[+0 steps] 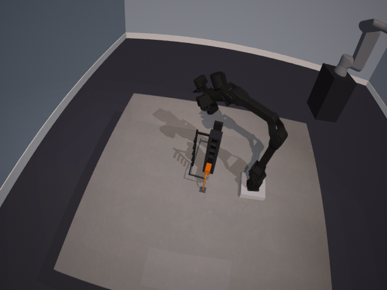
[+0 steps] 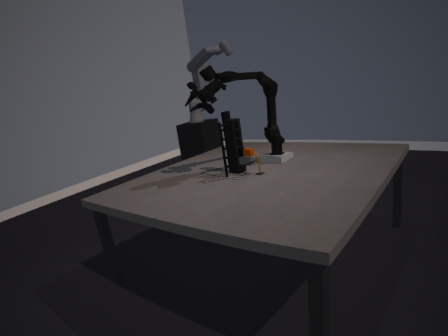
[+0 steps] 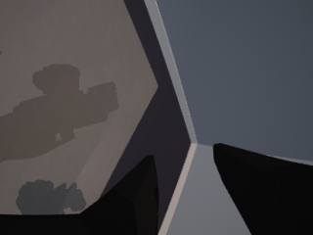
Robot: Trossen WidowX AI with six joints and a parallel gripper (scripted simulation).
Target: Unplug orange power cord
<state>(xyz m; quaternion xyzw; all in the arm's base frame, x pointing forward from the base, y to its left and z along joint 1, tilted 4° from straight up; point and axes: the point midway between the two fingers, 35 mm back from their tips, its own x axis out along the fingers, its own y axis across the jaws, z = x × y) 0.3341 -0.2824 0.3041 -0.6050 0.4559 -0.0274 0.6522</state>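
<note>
Right now my gripper tip is 24 cm above the orange plug, 23 cm to the right of it and 9 cm past it.
</note>
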